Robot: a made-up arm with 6 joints. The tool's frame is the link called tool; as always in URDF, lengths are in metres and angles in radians. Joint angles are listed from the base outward. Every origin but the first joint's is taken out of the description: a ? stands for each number. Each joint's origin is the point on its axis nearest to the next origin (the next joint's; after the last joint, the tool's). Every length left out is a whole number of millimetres.
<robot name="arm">
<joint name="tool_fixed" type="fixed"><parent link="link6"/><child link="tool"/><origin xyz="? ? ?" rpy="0 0 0"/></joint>
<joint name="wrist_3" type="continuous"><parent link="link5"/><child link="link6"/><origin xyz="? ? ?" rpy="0 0 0"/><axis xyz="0 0 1"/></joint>
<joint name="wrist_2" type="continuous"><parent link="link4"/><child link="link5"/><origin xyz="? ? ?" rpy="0 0 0"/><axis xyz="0 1 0"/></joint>
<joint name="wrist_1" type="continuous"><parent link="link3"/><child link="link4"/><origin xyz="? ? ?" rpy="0 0 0"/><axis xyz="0 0 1"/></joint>
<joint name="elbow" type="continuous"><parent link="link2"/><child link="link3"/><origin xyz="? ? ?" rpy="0 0 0"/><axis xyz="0 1 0"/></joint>
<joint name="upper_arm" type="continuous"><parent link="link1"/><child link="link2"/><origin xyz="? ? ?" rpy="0 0 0"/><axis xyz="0 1 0"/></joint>
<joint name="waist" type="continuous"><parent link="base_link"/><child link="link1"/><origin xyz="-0.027 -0.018 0.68" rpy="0 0 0"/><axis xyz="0 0 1"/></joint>
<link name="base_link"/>
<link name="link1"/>
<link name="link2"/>
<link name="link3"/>
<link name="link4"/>
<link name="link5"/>
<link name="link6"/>
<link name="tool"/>
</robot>
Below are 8 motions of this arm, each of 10 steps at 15 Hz.
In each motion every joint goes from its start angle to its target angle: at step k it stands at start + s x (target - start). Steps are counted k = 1, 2, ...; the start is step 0. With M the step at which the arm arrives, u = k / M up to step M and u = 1 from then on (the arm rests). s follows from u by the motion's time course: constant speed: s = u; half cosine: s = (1 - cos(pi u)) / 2; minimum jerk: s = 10 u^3 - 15 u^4 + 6 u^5.
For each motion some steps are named. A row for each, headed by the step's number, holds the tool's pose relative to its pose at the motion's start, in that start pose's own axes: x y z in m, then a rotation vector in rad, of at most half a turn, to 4 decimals.
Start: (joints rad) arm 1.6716 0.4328 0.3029 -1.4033 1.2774 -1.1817
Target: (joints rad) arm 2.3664 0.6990 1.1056 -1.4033 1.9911 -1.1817
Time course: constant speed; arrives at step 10
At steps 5, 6, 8, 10:
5: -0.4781 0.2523 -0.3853 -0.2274 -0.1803 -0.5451
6: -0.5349 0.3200 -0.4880 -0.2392 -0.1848 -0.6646
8: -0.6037 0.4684 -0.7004 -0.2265 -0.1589 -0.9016
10: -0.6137 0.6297 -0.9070 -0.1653 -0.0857 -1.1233

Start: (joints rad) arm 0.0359 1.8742 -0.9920 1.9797 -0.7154 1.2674
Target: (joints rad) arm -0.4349 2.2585 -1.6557 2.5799 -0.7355 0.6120
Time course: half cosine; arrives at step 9
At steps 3, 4, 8, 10:
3: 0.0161 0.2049 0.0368 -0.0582 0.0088 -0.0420
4: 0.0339 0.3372 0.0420 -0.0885 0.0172 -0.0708
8: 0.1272 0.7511 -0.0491 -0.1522 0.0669 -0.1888
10: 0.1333 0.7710 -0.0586 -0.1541 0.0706 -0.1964

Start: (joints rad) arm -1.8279 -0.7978 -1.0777 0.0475 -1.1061 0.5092
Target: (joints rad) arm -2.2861 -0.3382 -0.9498 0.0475 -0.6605 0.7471
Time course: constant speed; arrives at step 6
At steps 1, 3, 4, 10:
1: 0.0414 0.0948 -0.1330 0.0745 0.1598 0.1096
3: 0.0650 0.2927 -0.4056 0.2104 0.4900 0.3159
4: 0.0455 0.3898 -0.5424 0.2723 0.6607 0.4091
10: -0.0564 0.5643 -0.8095 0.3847 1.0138 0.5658

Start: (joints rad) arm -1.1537 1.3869 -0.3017 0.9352 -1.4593 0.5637
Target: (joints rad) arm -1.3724 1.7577 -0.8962 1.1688 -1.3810 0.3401
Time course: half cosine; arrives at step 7
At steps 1, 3, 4, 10:
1: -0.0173 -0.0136 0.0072 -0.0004 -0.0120 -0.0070
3: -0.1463 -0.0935 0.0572 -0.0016 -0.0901 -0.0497
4: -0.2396 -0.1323 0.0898 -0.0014 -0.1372 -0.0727
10: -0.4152 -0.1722 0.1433 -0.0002 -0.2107 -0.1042

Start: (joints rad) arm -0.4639 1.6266 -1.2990 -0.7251 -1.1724 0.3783
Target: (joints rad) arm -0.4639 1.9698 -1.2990 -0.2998 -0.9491 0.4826
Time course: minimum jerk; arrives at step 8
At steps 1, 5, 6, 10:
1: -0.0017 0.0039 -0.0059 0.0074 0.0054 0.0077
5: -0.1092 0.1702 -0.2638 0.3431 0.2542 0.3367
6: -0.1453 0.2091 -0.3247 0.4279 0.3168 0.4126
10: -0.1689 0.2323 -0.3609 0.4798 0.3548 0.4575

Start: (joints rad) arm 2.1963 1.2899 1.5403 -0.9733 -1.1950 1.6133
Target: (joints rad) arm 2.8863 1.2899 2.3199 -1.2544 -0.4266 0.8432
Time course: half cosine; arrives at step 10
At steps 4, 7, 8, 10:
4: 0.3802 0.0091 0.0621 0.3274 0.4465 -0.2011
7: 0.7967 0.0609 -0.0805 0.5757 1.1760 -0.5915
8: 0.8723 0.0819 -0.1441 0.6009 1.3757 -0.6982
10: 0.9270 0.1032 -0.2045 0.6104 1.5534 -0.7904

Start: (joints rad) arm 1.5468 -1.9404 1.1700 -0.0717 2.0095 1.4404
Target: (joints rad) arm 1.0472 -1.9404 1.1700 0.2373 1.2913 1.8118
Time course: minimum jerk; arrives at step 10
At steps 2, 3, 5, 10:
2: 0.0414 0.0093 -0.0031 -0.0413 -0.0158 0.0043
3: 0.1173 0.0248 -0.0063 -0.1163 -0.0404 0.0108
5: 0.3645 0.0626 0.0060 -0.3540 -0.0825 0.0213
10: 0.7288 0.0817 0.0905 -0.6820 -0.0434 0.0104

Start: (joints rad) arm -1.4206 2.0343 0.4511 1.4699 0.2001 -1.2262
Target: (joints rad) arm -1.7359 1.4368 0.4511 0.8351 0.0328 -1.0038
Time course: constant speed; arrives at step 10
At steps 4, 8, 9, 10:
4: -0.4429 -0.0872 -0.2039 0.1218 -0.2475 -0.1071
8: -0.8180 -0.2012 -0.5279 0.2984 -0.5019 -0.2135
9: -0.8973 -0.2298 -0.6254 0.3502 -0.5653 -0.2404
10: -0.9699 -0.2572 -0.7287 0.4048 -0.6281 -0.2675

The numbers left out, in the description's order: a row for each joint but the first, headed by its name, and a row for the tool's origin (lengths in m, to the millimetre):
tool: -0.008 0.018 0
wrist_3: -0.023 0 0.127
wrist_2: 0.027 -0.022 0
wrist_1: 0.025 0 0.716
elbow: 0.009 0 1.092
upper_arm: 0.003 0.048 0

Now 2 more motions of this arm.
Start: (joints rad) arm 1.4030 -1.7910 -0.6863 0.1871 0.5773 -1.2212
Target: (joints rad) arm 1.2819 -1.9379 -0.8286 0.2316 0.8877 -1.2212
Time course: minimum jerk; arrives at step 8
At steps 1, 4, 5, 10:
1: -0.0057 -0.0031 -0.0010 -0.0016 -0.0025 0.0008
4: -0.1736 -0.0964 -0.0449 -0.0506 -0.0805 0.0199
5: -0.2474 -0.1397 -0.0733 -0.0735 -0.1175 0.0262
10: -0.3335 -0.1925 -0.1145 -0.1014 -0.1632 0.0315

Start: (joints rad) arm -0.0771 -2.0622 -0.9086 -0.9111 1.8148 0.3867
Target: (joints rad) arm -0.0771 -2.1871 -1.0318 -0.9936 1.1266 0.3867
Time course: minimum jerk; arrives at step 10
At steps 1, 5, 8, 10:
1: -0.0021 -0.0012 -0.0018 -0.0024 -0.0068 0.0018
5: -0.1160 -0.0777 -0.1174 -0.1259 -0.3998 0.1030
8: -0.1976 -0.1622 -0.2340 -0.2072 -0.7600 0.1880
10: -0.2065 -0.1742 -0.2499 -0.2157 -0.8076 0.1985

